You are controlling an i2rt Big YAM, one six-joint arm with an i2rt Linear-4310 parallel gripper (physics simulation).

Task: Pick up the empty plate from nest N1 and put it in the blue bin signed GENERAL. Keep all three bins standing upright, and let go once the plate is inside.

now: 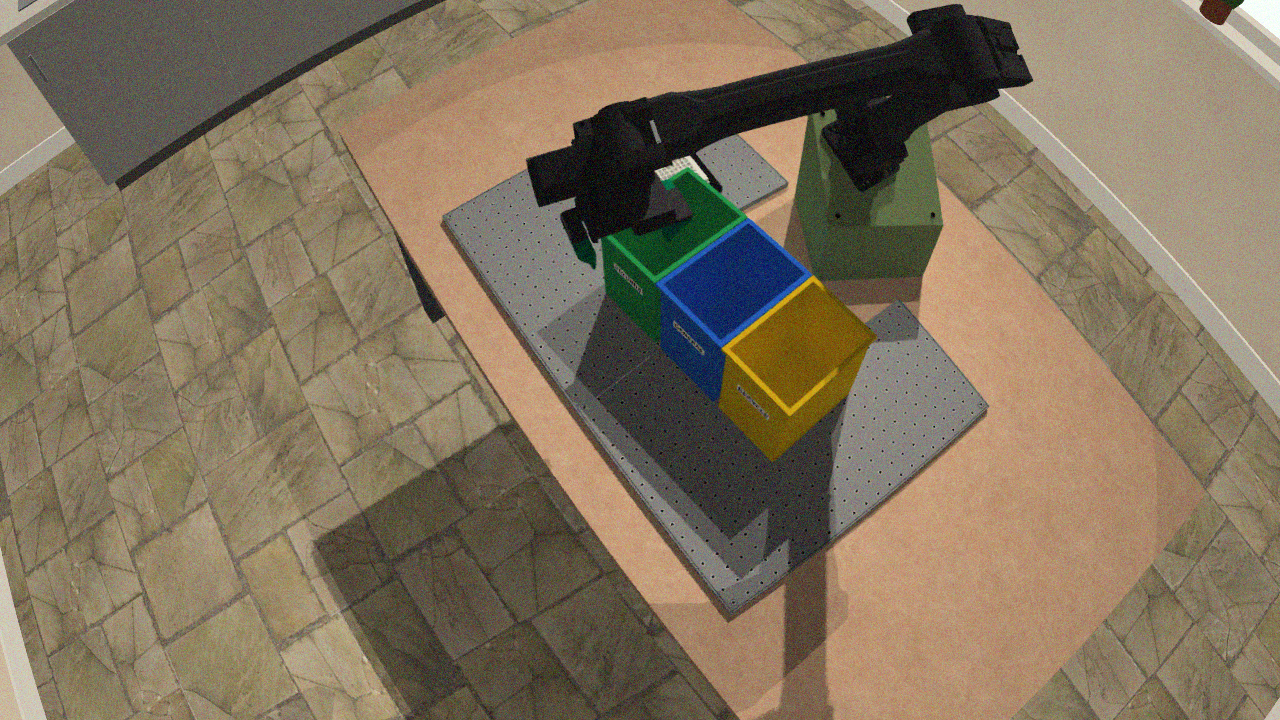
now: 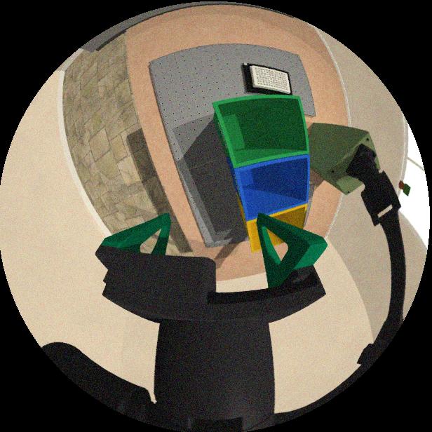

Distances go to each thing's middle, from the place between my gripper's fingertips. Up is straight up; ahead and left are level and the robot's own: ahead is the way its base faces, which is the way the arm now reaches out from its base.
The blue bin (image 1: 713, 297) is 140 mm behind my hand, 30 mm to the left of it and 210 mm below it. The rest, counted from my hand: yellow bin (image 1: 785, 372) 170 mm behind, 160 mm to the left, 210 mm below; green bin (image 1: 633, 264) 120 mm behind, 100 mm to the right, 210 mm below; white plate (image 2: 262, 77) 220 mm behind, 290 mm to the right, 290 mm below.
